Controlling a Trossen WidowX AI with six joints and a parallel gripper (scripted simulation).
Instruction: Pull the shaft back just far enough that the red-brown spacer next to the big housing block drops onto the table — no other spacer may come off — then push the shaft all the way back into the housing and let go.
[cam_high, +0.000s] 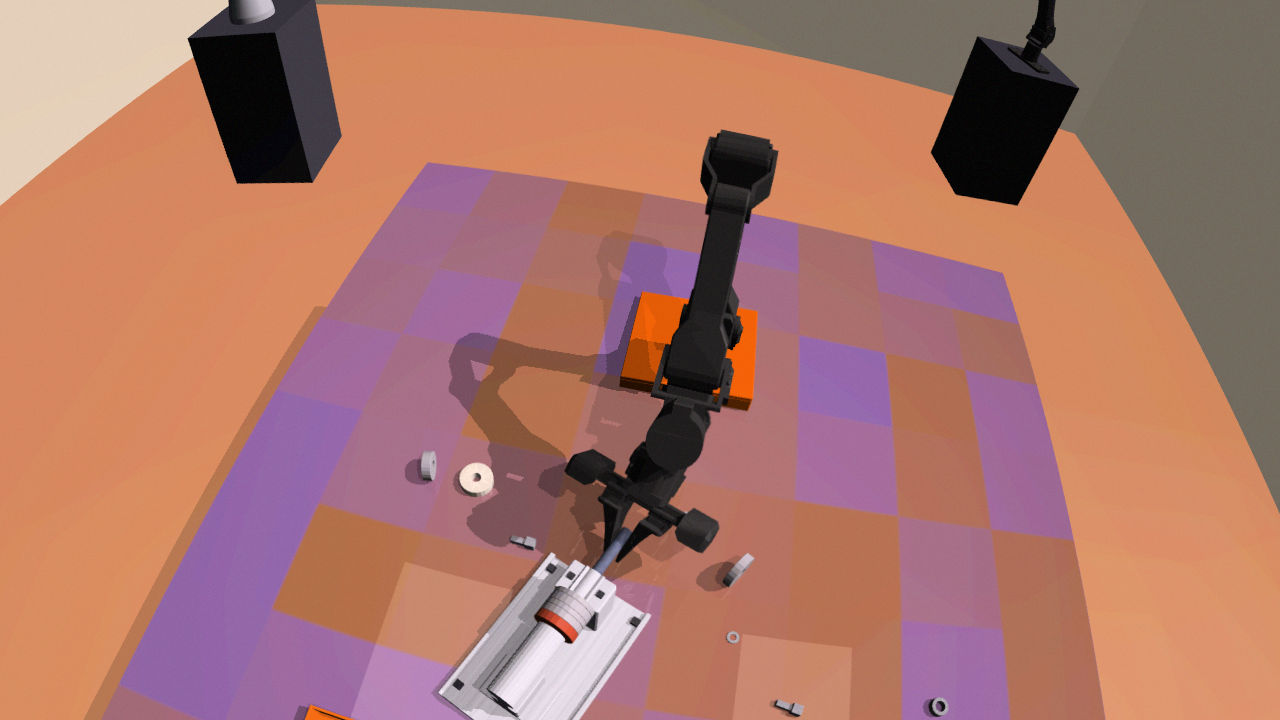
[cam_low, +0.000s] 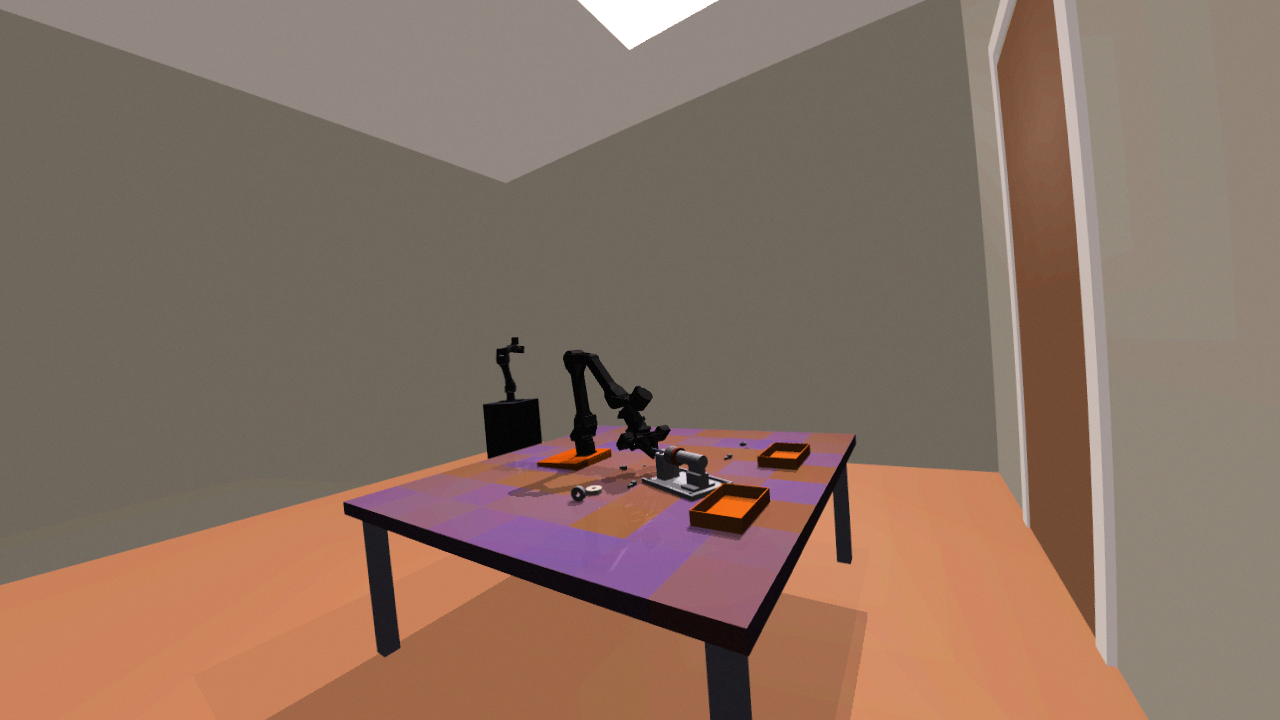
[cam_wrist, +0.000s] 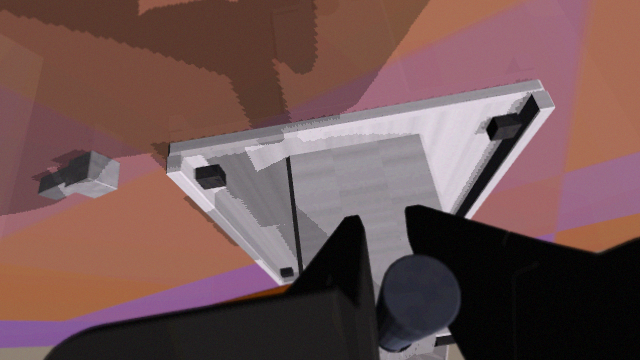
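Right now the blue-grey shaft is 5 cm ahead of my gripper tip, 3 cm to the right of it and 2 cm above it. Also, from my gripper tip: red-brown spacer (10 cm ahead, 6 cm to the right, 2 cm above).
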